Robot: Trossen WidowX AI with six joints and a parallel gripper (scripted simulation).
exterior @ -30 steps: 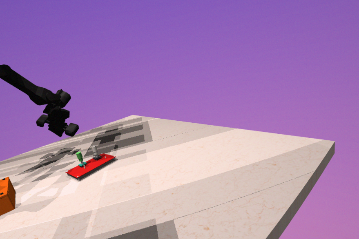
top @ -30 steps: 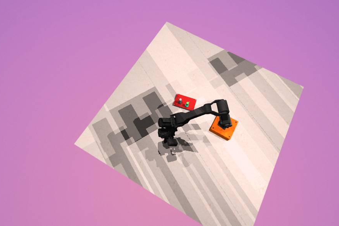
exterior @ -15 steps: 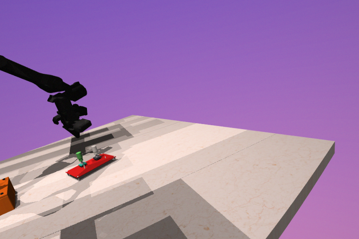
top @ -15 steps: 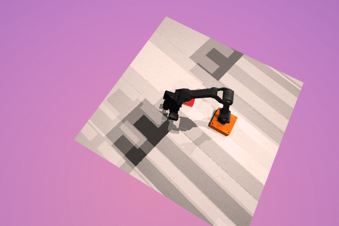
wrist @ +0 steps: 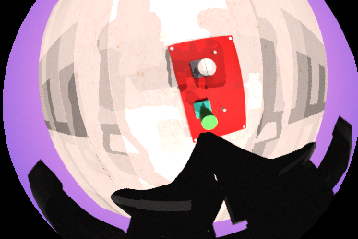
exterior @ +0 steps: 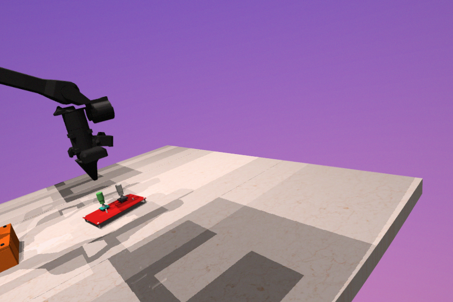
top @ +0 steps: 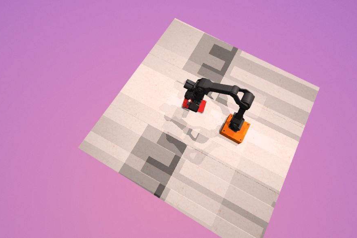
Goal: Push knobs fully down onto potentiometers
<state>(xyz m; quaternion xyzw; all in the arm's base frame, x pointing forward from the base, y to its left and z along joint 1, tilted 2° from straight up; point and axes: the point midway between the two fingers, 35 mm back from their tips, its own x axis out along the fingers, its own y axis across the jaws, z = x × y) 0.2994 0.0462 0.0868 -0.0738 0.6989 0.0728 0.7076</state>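
My gripper tip is 60 mm above the green knob and 10 mm to the left of it. The rest, counted from my gripper tip: grey knob 50 mm below, 50 mm ahead.
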